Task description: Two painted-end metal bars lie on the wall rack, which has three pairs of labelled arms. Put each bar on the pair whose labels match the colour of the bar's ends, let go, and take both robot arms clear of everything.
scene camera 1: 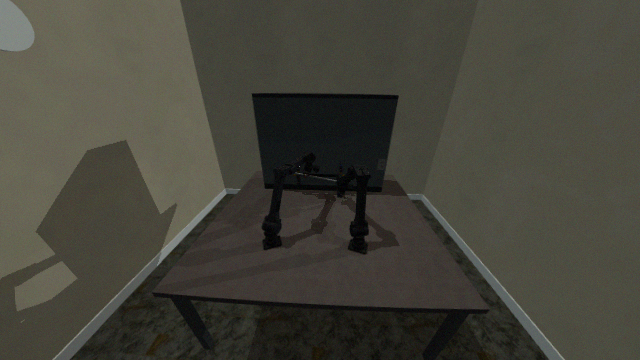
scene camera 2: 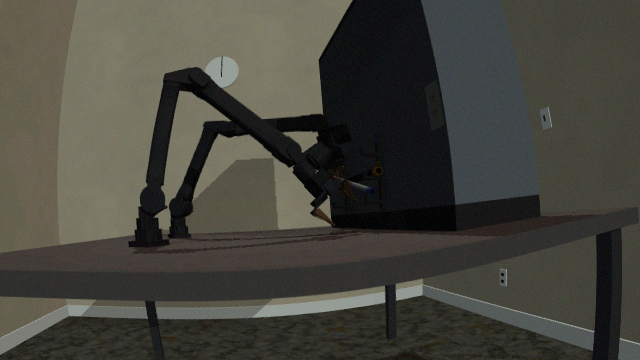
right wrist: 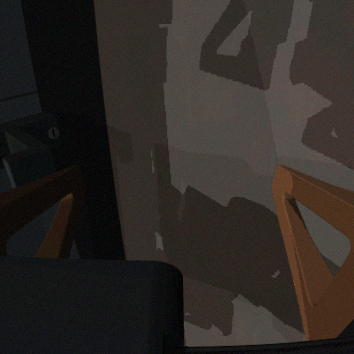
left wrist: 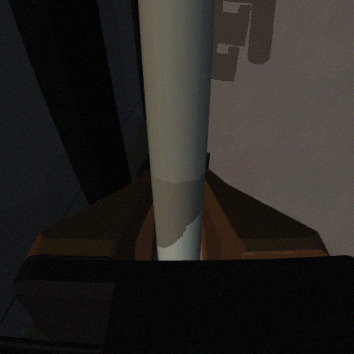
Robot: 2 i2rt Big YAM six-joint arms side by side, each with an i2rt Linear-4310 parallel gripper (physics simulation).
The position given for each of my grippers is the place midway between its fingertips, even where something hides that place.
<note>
In view: my left gripper (left wrist: pixel 178 176), my right gripper (right wrist: pixel 177 175), a bar (left wrist: pixel 176 50) and a tall dark panel (scene camera 2: pixel 484 151).
The tall dark panel is seen too in scene camera 1 (scene camera 1: pixel 322 129) and in the left wrist view (left wrist: pixel 45 183).
</note>
